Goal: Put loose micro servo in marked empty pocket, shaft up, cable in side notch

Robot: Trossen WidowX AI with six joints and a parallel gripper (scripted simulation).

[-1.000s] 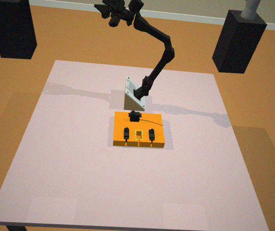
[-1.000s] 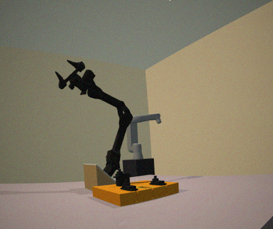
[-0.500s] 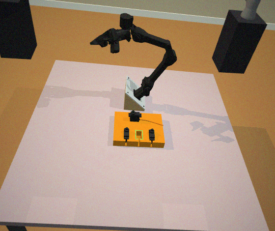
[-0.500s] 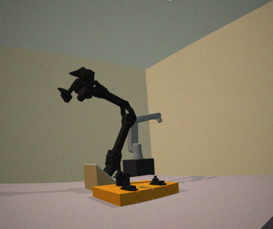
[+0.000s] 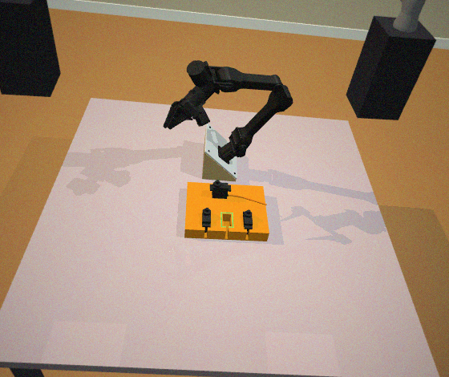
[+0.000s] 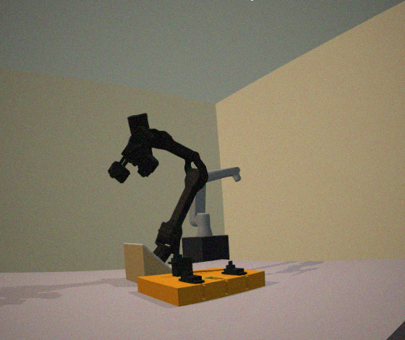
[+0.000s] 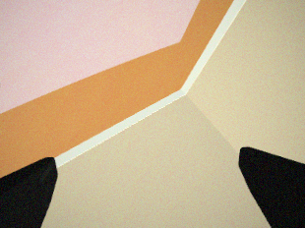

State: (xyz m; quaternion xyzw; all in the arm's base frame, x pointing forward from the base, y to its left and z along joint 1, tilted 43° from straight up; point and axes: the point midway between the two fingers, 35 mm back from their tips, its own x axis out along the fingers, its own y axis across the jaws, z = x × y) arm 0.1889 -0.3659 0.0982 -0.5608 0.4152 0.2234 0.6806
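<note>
Now: gripper tip 10 mm past the orange deck, 230 mm to the right of it and 340 mm above it.
</note>
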